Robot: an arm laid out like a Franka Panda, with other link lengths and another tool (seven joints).
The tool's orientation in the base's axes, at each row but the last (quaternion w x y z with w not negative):
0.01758 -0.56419 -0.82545 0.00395
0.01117 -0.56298 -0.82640 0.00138
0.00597 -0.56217 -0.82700 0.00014
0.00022 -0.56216 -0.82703 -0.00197
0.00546 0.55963 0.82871 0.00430
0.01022 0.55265 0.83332 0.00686
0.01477 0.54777 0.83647 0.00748
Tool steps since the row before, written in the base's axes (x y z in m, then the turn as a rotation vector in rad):
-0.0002 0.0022 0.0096 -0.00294 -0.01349 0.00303
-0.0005 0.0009 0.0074 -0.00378 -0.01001 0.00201
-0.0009 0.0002 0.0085 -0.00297 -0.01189 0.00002
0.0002 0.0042 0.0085 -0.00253 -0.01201 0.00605
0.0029 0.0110 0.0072 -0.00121 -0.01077 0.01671
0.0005 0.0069 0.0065 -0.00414 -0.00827 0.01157
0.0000 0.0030 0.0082 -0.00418 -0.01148 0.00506
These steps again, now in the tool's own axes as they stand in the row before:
0.0024 0.0004 -0.0096 -0.01143 -0.00772 -0.00311
0.0011 -0.0002 -0.0074 -0.00790 -0.00721 -0.00204
0.0006 -0.0008 -0.0085 -0.00996 -0.00714 -0.00007
0.0039 0.0018 -0.0085 -0.01022 -0.00675 -0.00610
0.0091 0.0069 -0.0071 -0.00961 -0.00492 -0.01674
0.0061 0.0033 -0.0065 -0.00612 -0.00677 -0.01167
0.0026 0.0014 -0.0082 -0.00894 -0.00827 -0.00515

